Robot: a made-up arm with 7 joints.
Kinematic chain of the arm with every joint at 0, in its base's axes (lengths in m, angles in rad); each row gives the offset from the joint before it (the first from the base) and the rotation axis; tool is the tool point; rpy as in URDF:
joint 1: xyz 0 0 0.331 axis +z
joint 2: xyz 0 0 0 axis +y
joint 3: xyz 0 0 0.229 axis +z
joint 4: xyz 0.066 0 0 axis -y
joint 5: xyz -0.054 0 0.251 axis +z
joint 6: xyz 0 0 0 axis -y
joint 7: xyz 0.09 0 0 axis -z
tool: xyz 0 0 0 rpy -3.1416 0 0
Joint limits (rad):
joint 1: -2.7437..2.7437
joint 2: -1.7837..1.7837
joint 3: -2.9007..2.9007
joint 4: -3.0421..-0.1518
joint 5: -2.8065..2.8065
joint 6: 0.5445..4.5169
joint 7: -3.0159..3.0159
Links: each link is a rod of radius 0.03 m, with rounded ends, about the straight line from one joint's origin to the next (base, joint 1, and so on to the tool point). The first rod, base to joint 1, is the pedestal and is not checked.
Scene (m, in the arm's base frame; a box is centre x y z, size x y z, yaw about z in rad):
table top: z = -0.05
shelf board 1: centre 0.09 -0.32 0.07 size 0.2 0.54 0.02 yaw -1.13
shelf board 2: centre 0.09 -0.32 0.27 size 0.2 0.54 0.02 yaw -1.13
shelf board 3: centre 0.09 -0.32 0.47 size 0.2 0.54 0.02 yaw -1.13
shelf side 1: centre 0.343 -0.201 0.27 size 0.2 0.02 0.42 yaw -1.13
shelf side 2: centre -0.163 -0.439 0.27 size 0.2 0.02 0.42 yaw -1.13
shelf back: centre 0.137 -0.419 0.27 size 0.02 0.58 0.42 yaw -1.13
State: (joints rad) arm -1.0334 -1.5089 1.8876 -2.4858 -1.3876 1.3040 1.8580
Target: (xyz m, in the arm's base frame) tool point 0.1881 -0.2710 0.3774
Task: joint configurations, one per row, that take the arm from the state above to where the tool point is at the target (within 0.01 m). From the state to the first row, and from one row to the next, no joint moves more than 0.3 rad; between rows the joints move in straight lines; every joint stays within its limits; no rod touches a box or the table.
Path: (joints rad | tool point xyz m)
1: -1.2396 -1.5340 1.8153 -2.6712 -1.1925 1.0508 1.8580 | 0.2527 0.0376 0.3094
2: -1.4457 -1.5591 1.7430 -2.8567 -0.9974 0.7977 1.8580 | 0.1873 -0.0453 0.3524
3: -1.6519 -1.5842 1.6706 -3.0421 -0.8023 0.5445 1.8580 | 0.0954 -0.0745 0.3774
4: -1.9475 -1.4886 1.6137 -2.8279 -1.0080 0.8077 1.8580 | 0.1472 -0.1320 0.3702
5: -2.2432 -1.3929 1.5568 -2.6138 -1.2136 1.0710 1.8580 | 0.1803 -0.1994 0.3680
6: -2.5389 -1.2972 1.4999 -2.3996 -1.4192 1.3342 1.8580 | 0.1881 -0.2710 0.3774

